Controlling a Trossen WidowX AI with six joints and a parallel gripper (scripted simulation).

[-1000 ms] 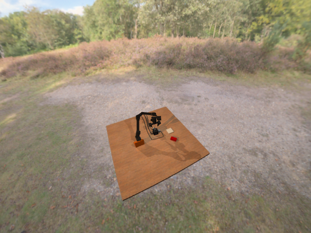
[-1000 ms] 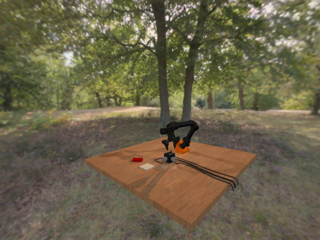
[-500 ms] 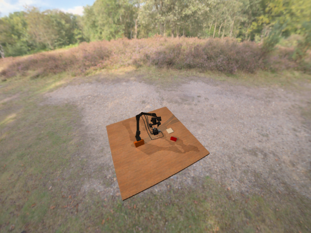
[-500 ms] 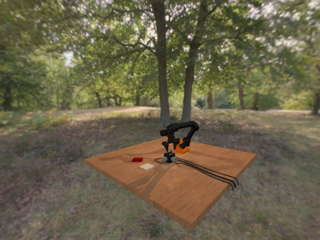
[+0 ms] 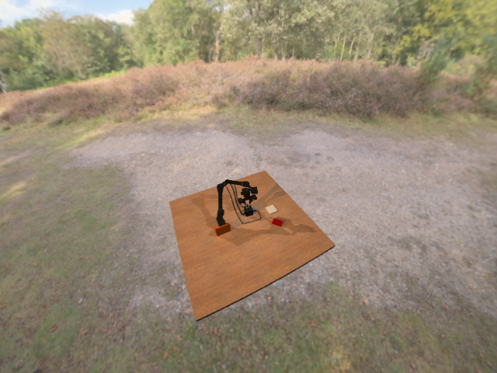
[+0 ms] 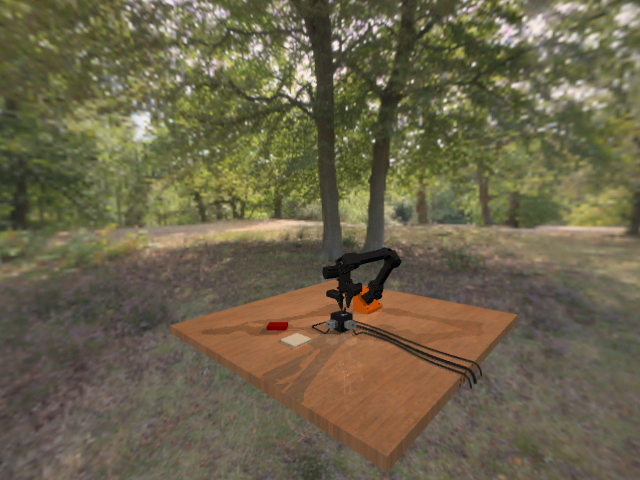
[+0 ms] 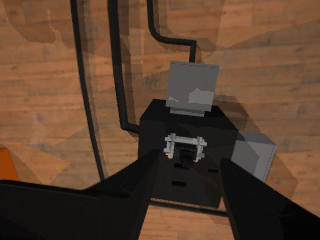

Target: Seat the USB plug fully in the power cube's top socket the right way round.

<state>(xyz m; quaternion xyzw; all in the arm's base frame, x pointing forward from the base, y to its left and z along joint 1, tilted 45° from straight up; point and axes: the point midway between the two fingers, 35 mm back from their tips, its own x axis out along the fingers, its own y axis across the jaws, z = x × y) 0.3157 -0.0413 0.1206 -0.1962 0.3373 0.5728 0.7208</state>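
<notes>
Now: gripper tip 10 mm above the USB plug. The rest, counted from my gripper tip: beige tile 220 mm ahead, 120 mm to the right, 100 mm below; then red block 300 mm to the right, 160 mm ahead, 100 mm below.
</notes>
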